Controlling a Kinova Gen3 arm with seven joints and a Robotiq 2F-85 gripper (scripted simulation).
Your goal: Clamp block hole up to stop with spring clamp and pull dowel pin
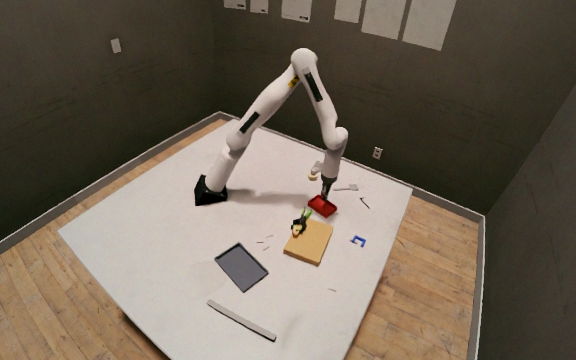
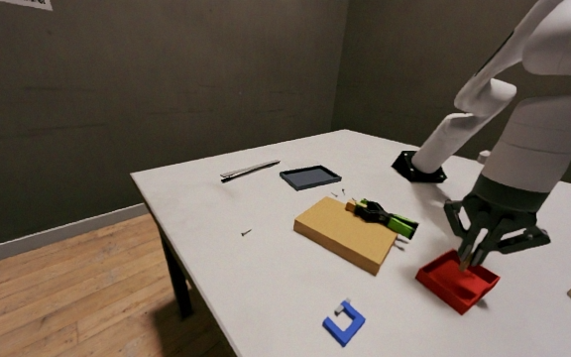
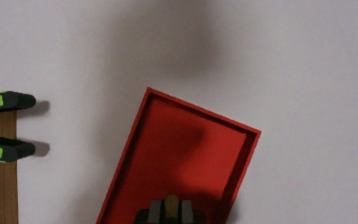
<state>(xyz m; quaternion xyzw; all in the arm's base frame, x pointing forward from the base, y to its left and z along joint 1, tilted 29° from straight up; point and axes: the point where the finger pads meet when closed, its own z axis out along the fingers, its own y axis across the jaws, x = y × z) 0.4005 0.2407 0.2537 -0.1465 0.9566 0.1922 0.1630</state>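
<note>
Right now my hand is 70 mm above the red tray. The rest, counted from my hand: grey tray: 490 mm to the right, 70 mm below, 10 mm behind; dowel pin: 20 mm below; small wooden block: 230 mm to the right, 40 mm below, 40 mm ahead.
</note>
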